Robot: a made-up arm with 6 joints. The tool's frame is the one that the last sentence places.
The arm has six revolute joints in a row. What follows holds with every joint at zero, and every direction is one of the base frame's. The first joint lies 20 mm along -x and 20 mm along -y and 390 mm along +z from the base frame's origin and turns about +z. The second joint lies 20 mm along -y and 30 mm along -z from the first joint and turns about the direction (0.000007, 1, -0.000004). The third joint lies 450 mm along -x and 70 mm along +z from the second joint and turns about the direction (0.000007, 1, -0.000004). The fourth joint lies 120 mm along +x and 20 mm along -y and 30 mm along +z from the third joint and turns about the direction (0.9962, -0.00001, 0.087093). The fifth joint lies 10 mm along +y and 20 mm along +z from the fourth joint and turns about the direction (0.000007, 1, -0.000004). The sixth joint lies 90 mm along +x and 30 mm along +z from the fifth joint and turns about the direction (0.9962, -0.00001, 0.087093). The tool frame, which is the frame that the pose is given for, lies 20 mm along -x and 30 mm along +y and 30 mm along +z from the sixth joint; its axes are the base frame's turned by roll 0, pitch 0 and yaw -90 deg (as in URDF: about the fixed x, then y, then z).
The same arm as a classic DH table. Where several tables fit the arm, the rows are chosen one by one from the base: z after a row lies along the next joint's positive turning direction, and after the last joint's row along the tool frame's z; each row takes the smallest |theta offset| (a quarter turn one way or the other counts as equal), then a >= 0, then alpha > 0; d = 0 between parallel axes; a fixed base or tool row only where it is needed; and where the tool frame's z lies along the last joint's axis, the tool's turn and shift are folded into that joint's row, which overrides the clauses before.
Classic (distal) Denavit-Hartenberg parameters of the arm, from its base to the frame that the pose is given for. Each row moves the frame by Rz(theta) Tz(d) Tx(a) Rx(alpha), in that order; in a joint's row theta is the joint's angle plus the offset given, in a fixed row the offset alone. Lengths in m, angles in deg.
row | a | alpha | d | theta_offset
base (fixed) | -0.0283 | 0.00 | 0.0000 | 45.00
joint 1 | 0.0000 | -90.00 | 0.3600 | -45.00
joint 2 | -0.4554 | 0.00 | 0.0000 | 8.84
joint 3 | -0.0194 | 90.00 | -0.0400 | 76.16
joint 4 | -0.0199 | -90.00 | 0.1239 | 0.00
joint 5 | -0.0220 | 90.00 | 0.0100 | 0.00
joint 6 | 0.0300 | -85.00 | 0.0722 | 90.00
tool (fixed) | 0.0000 | 0.00 | 0.0317 | 180.00

